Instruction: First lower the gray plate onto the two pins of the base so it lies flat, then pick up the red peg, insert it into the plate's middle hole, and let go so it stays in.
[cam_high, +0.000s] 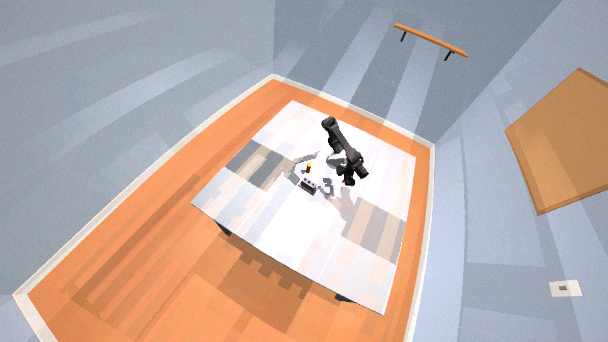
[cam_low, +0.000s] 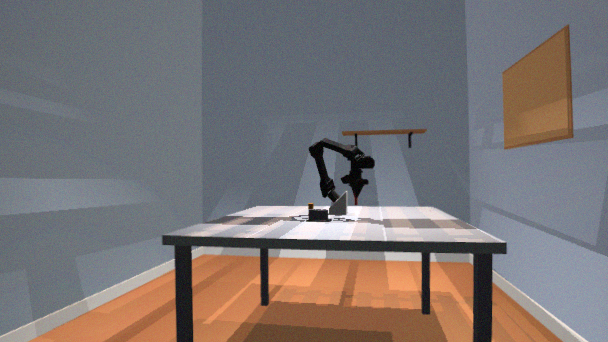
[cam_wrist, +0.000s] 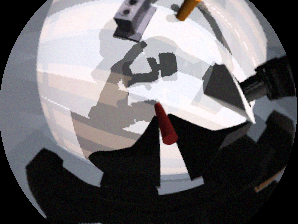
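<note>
Right now the gray plate is 180 mm to the right of my gripper tip, 130 mm ahead of it and 70 mm below it. Round my gripper tip: red peg (right at my gripper tip); then base (170 mm to the right, 130 mm ahead, 110 mm below); then orange peg (250 mm to the right, 70 mm below, 30 mm ahead).
</note>
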